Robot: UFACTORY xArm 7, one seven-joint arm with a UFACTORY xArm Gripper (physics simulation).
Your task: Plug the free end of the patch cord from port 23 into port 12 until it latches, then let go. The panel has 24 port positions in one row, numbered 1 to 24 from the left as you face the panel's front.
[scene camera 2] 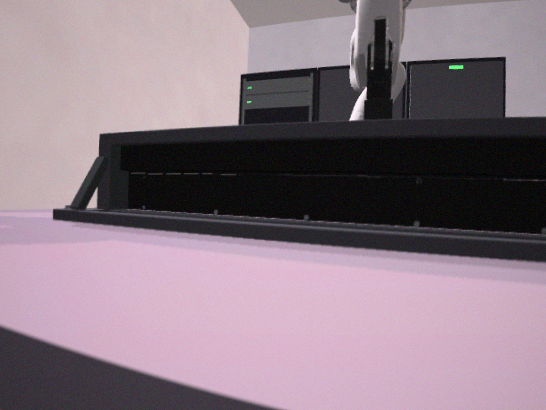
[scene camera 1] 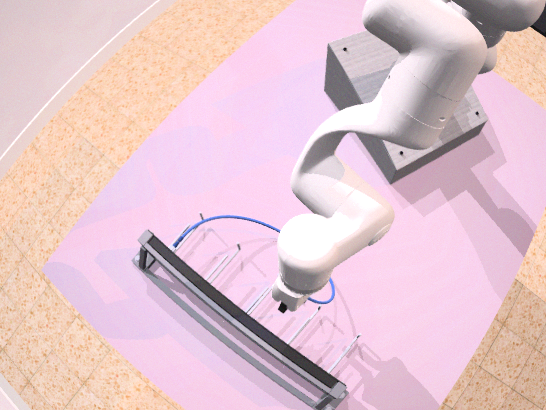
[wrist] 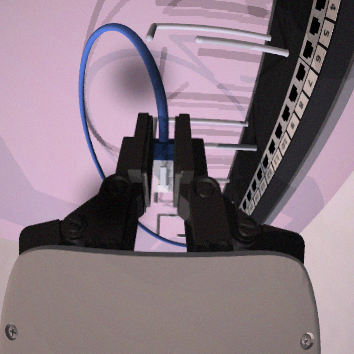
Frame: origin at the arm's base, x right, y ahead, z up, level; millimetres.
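Seen in the pictures: gripper, fingertip midpoint: [wrist: 163, 133].
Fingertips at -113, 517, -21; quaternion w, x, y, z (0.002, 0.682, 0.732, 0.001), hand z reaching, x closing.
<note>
Offsets run from my fingertips to a thing's top centre, as dx, dy, dz. "*": to the spot under its first point.
The gripper [scene camera 1: 283, 307] [scene camera 2: 378, 109] [wrist: 163, 145] is shut on the cord's free plug @[+23, +2, +16] [wrist: 163, 172], a clear plug with a dark blue boot. In the wrist view the plug's clear nose points toward the bottom, not at the port row. The blue patch cord [scene camera 1: 235, 216] [wrist: 82, 90] loops from the boot behind the gripper. Its other end @[* +240, +86, -32] [scene camera 1: 177, 243] is at the panel's left end in scene camera 1. The curved black panel @[+59, +78, -12] [scene camera 1: 215, 295] [scene camera 2: 300, 130] [wrist: 275, 80] lies to the right of the plug in the wrist view, apart from it. Labels 4 to 9 are readable; port 12's label is too small to read.
Pale rods [scene camera 1: 345, 352] [wrist: 215, 122] stick out from the panel on the cord side, several of them near and below the gripper. The grey base block [scene camera 1: 357, 72] stands under the arm. Dark cabinets [scene camera 2: 457, 92] stand behind the panel in scene camera 2.
</note>
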